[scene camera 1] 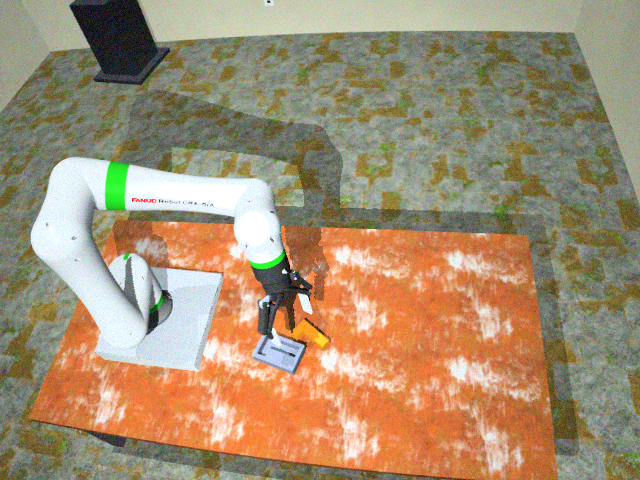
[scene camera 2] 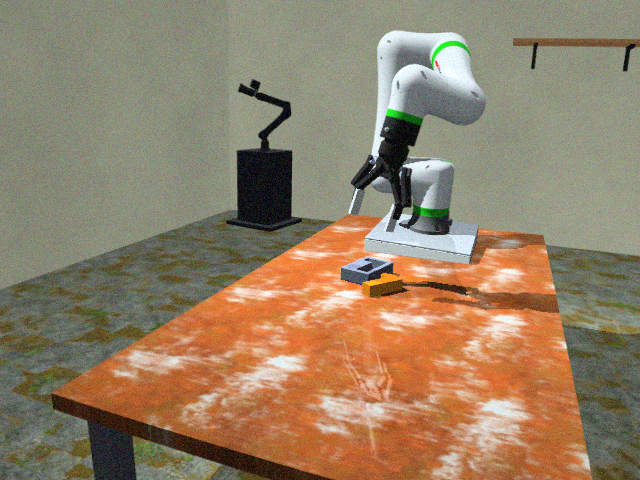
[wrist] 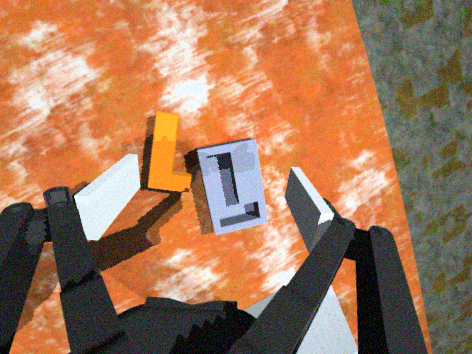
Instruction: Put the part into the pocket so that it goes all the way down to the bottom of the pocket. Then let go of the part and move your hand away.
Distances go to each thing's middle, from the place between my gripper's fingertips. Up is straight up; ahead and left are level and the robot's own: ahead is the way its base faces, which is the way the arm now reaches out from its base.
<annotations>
I see the orange part (wrist: 162, 176) 1 cm ahead of my hand, 5 cm to the left of it and 16 cm below it. Round my hand: grey pocket block (scene camera 1: 287, 357) (6 cm behind, 3 cm to the right, 16 cm below).
</annotations>
